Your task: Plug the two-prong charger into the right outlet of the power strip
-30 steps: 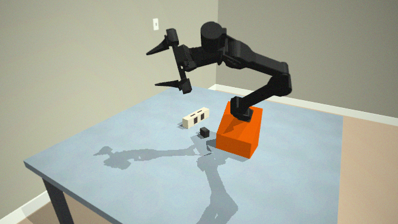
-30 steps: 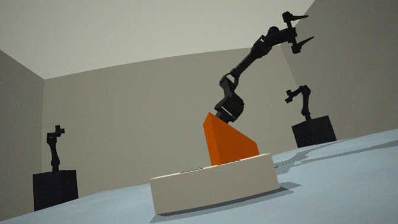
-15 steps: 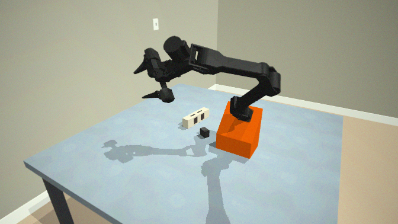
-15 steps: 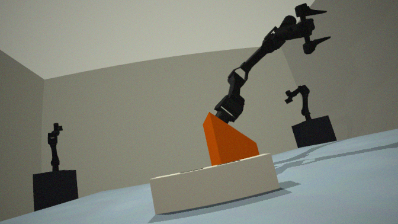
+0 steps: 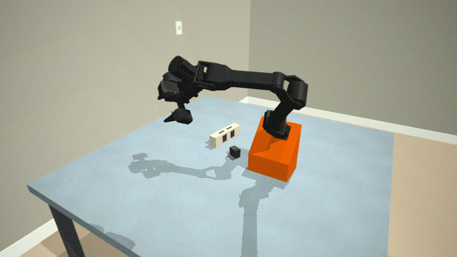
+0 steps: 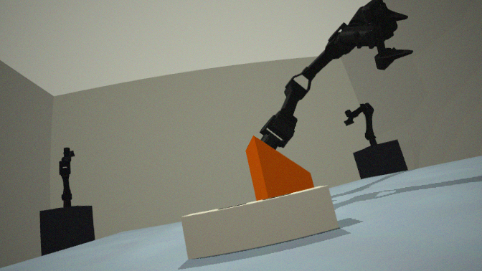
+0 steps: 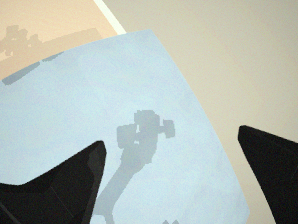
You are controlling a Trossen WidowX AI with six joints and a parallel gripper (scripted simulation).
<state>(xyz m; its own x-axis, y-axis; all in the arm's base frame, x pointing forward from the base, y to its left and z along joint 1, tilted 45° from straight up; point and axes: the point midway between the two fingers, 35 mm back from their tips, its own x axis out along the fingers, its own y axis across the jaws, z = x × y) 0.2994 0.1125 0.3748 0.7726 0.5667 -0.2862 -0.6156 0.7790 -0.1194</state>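
The two-prong charger lies 100 mm behind my gripper tip, 350 mm to the right of it and 310 mm below it.
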